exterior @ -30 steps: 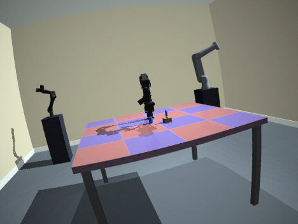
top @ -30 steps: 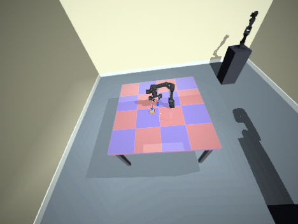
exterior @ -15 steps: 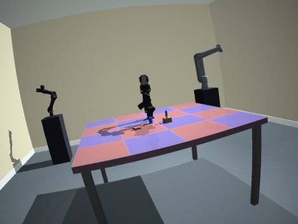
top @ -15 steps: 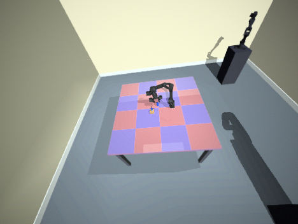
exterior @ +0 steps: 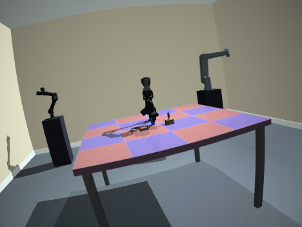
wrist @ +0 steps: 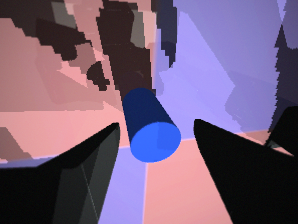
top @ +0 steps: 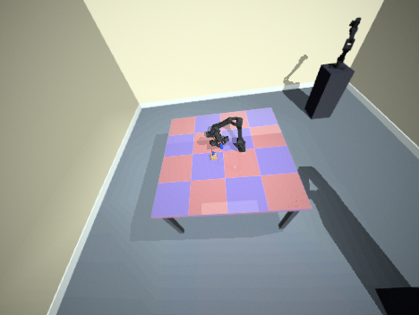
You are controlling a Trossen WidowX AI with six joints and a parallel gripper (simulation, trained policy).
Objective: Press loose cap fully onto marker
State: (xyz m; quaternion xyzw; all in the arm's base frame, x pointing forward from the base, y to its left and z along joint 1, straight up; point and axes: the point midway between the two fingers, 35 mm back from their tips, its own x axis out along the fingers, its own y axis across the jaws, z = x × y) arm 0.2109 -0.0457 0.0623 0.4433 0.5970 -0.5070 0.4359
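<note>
Now: the small tan holder block 9 cm ahead of my gripper tip, 11 cm to the left of it and 1 cm below it. Also, from my gripper tip: blue cap (1 cm ahead).
</note>
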